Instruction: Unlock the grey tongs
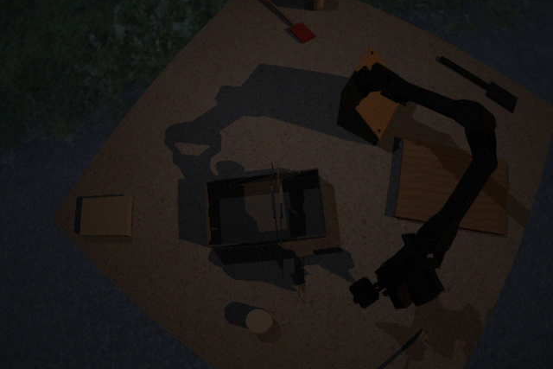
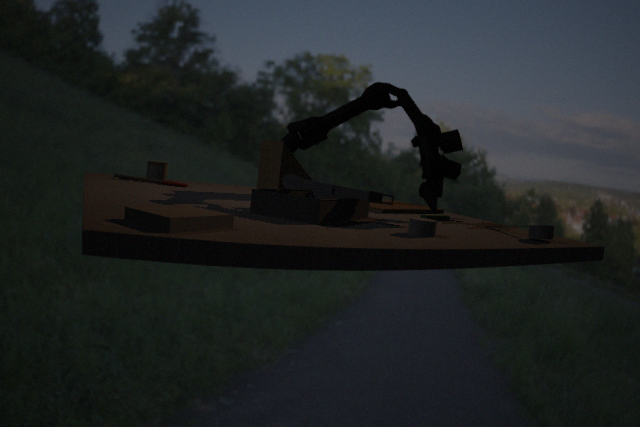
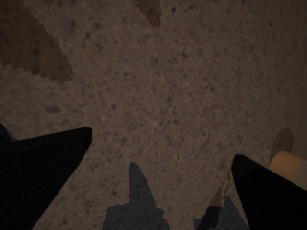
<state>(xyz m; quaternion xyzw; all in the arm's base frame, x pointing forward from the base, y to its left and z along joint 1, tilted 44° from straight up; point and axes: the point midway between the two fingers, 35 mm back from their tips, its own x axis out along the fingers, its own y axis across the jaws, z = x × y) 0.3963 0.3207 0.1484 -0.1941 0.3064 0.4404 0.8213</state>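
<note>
The roasting tin is 35 cm to the right of my gripper tip, 3 cm below it and 1 cm behind it. Round my gripper tip: red spatula: 72 cm to the right, 58 cm behind, 5 cm below; tan block: 71 cm to the right, 33 cm ahead, 4 cm below; wooden board: 40 cm behind, 5 cm below, 4 cm to the left.
</note>
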